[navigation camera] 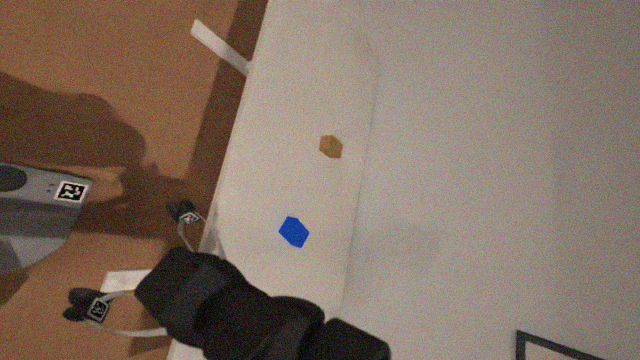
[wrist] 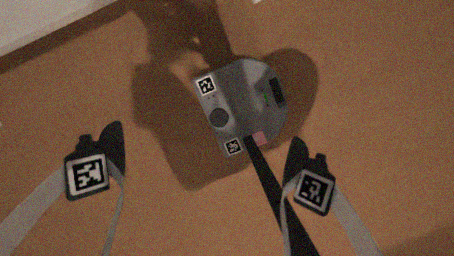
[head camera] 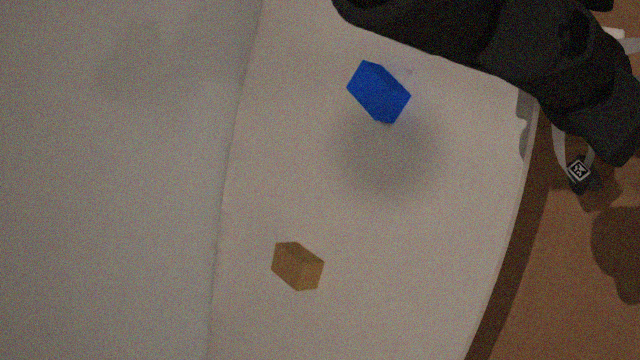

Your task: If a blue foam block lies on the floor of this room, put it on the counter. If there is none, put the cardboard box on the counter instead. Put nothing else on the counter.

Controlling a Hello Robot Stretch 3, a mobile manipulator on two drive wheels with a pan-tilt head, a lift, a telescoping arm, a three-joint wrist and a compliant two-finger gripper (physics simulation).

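A blue block rests on a long white raised top, near the robot's dark wrist. A small brown, cardboard-coloured box rests on the same top, apart from the blue block and closer to the wall. Whether this top is the counter, I cannot tell. No blue block shows on the visible parts of the floor. My gripper is open with nothing between its fingers, beyond the top's edge and above the floor. In the head camera view one finger shows at the right, past the edge.
A grey wall runs along the top's back side. Brown floor lies below the front edge. A white leg piece sticks out under the top. The robot's grey base is below the gripper. A dark picture frame hangs on the wall.
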